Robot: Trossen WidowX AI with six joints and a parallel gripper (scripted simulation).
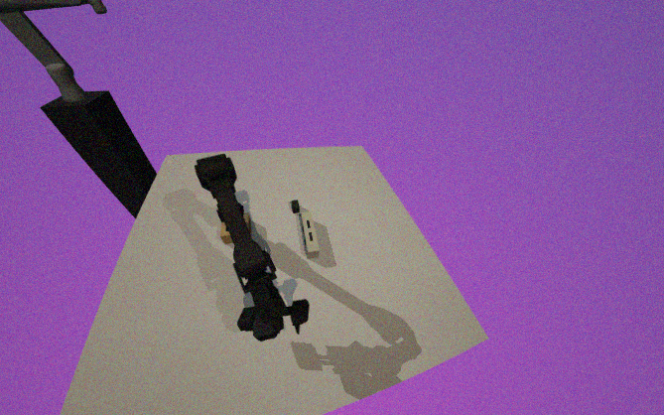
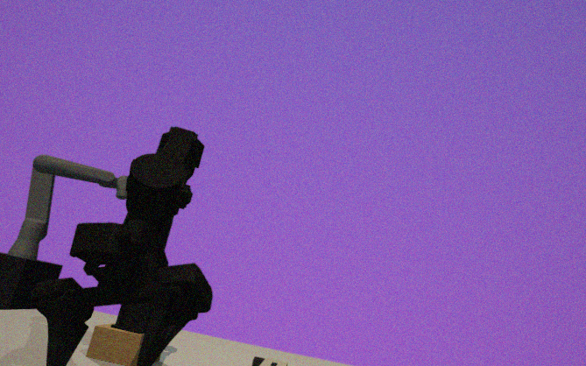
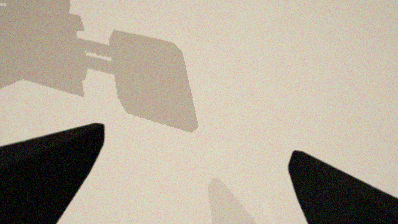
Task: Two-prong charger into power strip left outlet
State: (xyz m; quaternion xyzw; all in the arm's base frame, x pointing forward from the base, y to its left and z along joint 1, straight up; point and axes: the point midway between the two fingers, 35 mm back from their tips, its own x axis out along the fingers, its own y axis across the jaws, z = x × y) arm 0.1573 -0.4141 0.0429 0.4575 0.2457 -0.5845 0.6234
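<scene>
My gripper tip is 9 cm short of the black two-prong charger, 55 cm to the right of it and 5 cm above it.
</scene>
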